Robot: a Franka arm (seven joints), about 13 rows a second.
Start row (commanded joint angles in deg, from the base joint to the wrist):
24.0 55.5 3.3 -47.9 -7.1 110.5 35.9
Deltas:
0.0 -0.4 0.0 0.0 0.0 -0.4 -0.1
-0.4 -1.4 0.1 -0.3 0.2 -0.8 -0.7
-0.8 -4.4 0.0 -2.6 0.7 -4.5 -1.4
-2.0 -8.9 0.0 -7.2 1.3 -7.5 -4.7
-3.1 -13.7 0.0 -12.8 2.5 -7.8 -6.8
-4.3 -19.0 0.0 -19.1 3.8 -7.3 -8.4
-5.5 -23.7 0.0 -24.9 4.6 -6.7 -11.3
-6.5 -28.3 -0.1 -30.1 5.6 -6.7 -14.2
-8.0 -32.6 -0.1 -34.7 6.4 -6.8 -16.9
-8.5 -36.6 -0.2 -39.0 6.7 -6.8 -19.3
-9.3 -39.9 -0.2 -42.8 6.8 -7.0 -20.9
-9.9 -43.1 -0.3 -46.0 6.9 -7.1 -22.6
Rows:
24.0 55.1 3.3 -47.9 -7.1 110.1 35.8
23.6 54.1 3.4 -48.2 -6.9 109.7 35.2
23.2 51.1 3.3 -50.5 -6.4 106.0 34.5
22.0 46.6 3.3 -55.1 -5.8 103.0 31.2
20.9 41.8 3.3 -60.7 -4.6 102.7 29.1
19.7 36.5 3.3 -67.0 -3.3 103.2 27.5
18.5 31.8 3.3 -72.8 -2.5 103.8 24.6
17.5 27.2 3.2 -78.0 -1.5 103.8 21.7
16.0 22.9 3.2 -82.6 -0.7 103.7 19.0
15.5 18.9 3.1 -86.9 -0.4 103.7 16.6
14.7 15.6 3.1 -90.7 -0.3 103.5 15.0
14.1 12.4 3.0 -93.9 -0.2 103.4 13.3

